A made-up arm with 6 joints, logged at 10 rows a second.
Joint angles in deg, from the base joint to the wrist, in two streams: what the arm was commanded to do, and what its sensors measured. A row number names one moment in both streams.
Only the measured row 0 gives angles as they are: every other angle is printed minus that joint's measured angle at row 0.
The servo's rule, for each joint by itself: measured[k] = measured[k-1] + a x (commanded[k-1-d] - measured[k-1]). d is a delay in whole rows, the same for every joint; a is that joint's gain. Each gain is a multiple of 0.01, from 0.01 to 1. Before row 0 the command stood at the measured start. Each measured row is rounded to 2 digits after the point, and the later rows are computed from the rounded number. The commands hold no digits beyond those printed.
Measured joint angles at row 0:
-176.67 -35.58 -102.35 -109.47 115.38 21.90
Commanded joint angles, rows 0 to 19:
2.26 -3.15 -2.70 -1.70 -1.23 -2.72
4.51 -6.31 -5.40 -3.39 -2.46 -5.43
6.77 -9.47 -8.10 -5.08 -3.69 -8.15
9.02 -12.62 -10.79 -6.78 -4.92 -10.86
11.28 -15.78 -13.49 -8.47 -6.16 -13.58
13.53 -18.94 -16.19 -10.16 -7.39 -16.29
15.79 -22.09 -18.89 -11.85 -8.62 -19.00
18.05 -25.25 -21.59 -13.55 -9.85 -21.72
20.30 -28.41 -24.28 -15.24 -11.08 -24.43
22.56 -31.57 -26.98 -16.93 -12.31 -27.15
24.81 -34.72 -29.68 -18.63 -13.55 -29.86
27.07 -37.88 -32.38 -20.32 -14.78 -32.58
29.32 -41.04 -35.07 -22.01 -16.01 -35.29
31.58 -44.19 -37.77 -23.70 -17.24 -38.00
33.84 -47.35 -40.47 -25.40 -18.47 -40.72
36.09 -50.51 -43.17 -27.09 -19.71 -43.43
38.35 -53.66 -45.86 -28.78 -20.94 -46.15
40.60 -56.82 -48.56 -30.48 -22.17 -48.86
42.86 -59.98 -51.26 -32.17 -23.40 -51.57
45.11 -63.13 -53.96 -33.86 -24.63 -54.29
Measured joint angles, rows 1 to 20:
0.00 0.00 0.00 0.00 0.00 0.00
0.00 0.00 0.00 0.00 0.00 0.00
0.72 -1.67 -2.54 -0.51 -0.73 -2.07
1.93 -4.13 -5.23 -1.37 -1.75 -4.62
3.48 -6.96 -7.93 -2.48 -2.89 -7.30
5.25 -9.96 -10.62 -3.77 -4.09 -10.01
7.18 -13.04 -13.32 -5.18 -5.31 -12.72
9.21 -16.17 -16.02 -6.67 -6.54 -15.43
11.32 -19.31 -18.72 -8.22 -7.77 -18.14
13.47 -22.46 -21.42 -9.82 -9.00 -20.86
15.66 -25.61 -24.11 -11.45 -10.23 -23.57
17.87 -28.77 -26.81 -13.09 -11.46 -26.29
20.09 -31.92 -29.51 -14.75 -12.69 -29.00
22.32 -35.08 -32.21 -16.42 -13.92 -31.72
24.56 -38.24 -34.90 -18.10 -15.15 -34.43
26.81 -41.39 -37.60 -19.78 -16.38 -37.14
29.06 -44.55 -40.30 -21.47 -17.61 -39.86
31.31 -47.71 -43.00 -23.16 -18.85 -42.57
33.56 -50.86 -45.69 -24.85 -20.08 -45.29
35.81 -54.02 -48.39 -26.54 -21.31 -48.00
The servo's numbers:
d 2
a 0.32 0.53 0.94 0.30 0.59 0.76

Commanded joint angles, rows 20 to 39:
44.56 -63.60 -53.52 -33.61 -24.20 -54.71
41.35 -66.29 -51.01 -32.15 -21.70 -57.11
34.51 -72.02 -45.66 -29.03 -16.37 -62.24
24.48 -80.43 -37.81 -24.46 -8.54 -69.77
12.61 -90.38 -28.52 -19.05 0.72 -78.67
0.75 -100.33 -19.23 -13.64 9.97 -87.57
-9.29 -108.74 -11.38 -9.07 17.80 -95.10
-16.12 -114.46 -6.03 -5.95 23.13 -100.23
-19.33 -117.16 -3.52 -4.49 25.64 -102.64
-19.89 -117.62 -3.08 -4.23 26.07 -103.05
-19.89 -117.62 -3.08 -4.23 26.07 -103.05
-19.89 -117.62 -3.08 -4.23 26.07 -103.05
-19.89 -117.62 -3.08 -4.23 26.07 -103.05
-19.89 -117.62 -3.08 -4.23 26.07 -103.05
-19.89 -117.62 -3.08 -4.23 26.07 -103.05
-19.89 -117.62 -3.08 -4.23 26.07 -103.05
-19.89 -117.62 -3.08 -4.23 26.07 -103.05
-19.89 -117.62 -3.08 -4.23 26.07 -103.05
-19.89 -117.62 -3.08 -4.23 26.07 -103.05
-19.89 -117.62 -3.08 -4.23 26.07 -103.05
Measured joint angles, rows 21 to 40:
38.07 -57.18 -51.09 -28.23 -22.54 -50.71
40.32 -60.33 -53.79 -29.92 -23.77 -53.43
41.68 -62.06 -53.54 -31.03 -24.02 -54.40
41.57 -64.30 -51.16 -31.37 -22.65 -56.46
39.31 -68.39 -45.99 -30.67 -18.94 -60.85
34.56 -74.77 -38.30 -28.81 -12.80 -67.63
27.54 -83.04 -29.11 -25.88 -4.82 -76.02
18.97 -92.20 -19.82 -22.21 3.91 -84.80
9.93 -100.97 -11.89 -18.27 12.11 -92.63
1.59 -108.12 -6.38 -14.57 18.61 -98.41
-5.10 -112.91 -3.69 -11.55 22.76 -101.62
-9.83 -115.41 -3.12 -9.35 24.71 -102.71
-13.05 -116.58 -3.08 -7.81 25.51 -102.97
-15.24 -117.13 -3.08 -6.74 25.84 -103.03
-16.73 -117.39 -3.08 -5.99 25.98 -103.05
-17.74 -117.51 -3.08 -5.46 26.03 -103.05
-18.43 -117.57 -3.08 -5.09 26.05 -103.05
-18.90 -117.60 -3.08 -4.83 26.06 -103.05
-19.22 -117.61 -3.08 -4.65 26.07 -103.05
-19.43 -117.62 -3.08 -4.52 26.07 -103.05

